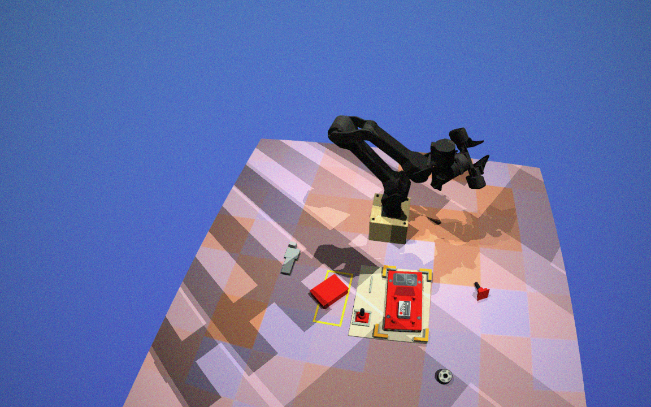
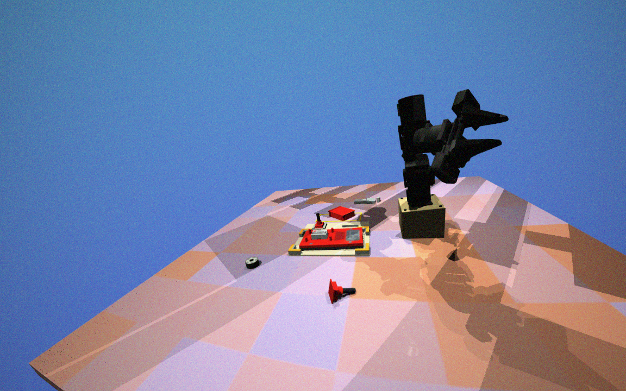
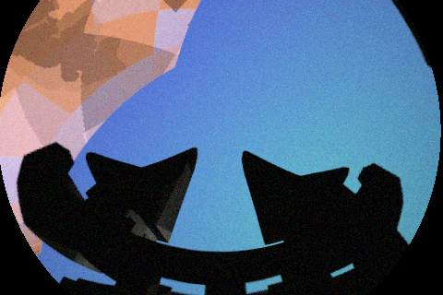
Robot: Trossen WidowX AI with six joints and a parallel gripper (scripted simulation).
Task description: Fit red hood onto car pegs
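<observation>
The red hood lies 46 cm to the right of my gripper tip, 35 cm ahead of it and 31 cm below it. Also, from my gripper tip: grey engine block (40 cm ahead, 30 cm below, 22 cm to the right).
</observation>
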